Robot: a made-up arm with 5 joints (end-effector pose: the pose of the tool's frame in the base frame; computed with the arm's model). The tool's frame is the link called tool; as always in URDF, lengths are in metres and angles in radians.
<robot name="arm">
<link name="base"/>
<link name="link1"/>
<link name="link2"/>
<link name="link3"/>
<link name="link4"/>
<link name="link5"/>
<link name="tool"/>
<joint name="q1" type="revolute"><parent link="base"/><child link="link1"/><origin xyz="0 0 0.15"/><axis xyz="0 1 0"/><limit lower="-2.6" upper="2.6"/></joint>
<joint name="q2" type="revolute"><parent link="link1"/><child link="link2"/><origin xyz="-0.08 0.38 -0.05"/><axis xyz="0 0 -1"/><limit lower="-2.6" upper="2.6"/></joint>
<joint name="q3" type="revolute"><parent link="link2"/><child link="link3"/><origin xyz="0 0.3 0.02"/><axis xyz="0 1 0"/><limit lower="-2.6" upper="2.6"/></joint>
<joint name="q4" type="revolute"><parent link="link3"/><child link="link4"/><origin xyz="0.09 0.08 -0.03"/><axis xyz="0 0 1"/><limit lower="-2.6" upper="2.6"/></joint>
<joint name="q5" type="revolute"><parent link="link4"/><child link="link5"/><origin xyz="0.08 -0.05 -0.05"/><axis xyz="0 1 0"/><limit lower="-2.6" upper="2.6"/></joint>
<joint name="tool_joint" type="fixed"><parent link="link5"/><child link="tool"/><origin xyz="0.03 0 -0.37"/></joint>
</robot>
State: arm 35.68 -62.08 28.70 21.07 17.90
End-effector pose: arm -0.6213 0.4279 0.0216 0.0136 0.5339 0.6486 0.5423
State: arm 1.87 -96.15 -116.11 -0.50 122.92
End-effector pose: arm -0.4152 0.3276 -0.0500 -0.0295 0.0534 0.7447 0.6646
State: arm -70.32 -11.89 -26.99 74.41 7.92
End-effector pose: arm 0.3968 0.8645 0.1856 -0.5135 -0.5381 0.4395 0.5035
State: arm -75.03 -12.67 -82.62 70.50 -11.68
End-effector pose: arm -0.0428 1.0044 0.4194 -0.5334 -0.8059 0.2567 0.0118
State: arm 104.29 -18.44 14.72 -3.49 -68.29
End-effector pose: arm -0.3978 0.8122 -0.0133 0.1272 0.4235 0.0327 0.8963
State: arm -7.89 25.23 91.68 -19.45 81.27
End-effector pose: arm -0.0655 0.8340 0.3091 0.2116 0.9595 -0.1632 0.0886
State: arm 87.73 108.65 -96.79 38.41 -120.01
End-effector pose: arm 0.3952 0.3651 -0.3621 -0.1990 -0.3546 0.7877 0.4628
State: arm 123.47 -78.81 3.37 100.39 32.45
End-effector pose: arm -0.1818 0.5669 0.6851 -0.7169 -0.0128 -0.6965 0.0268
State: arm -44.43 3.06 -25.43 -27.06 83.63
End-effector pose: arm 0.0593 0.8497 -0.1365 0.2479 0.1132 -0.0698 0.9596
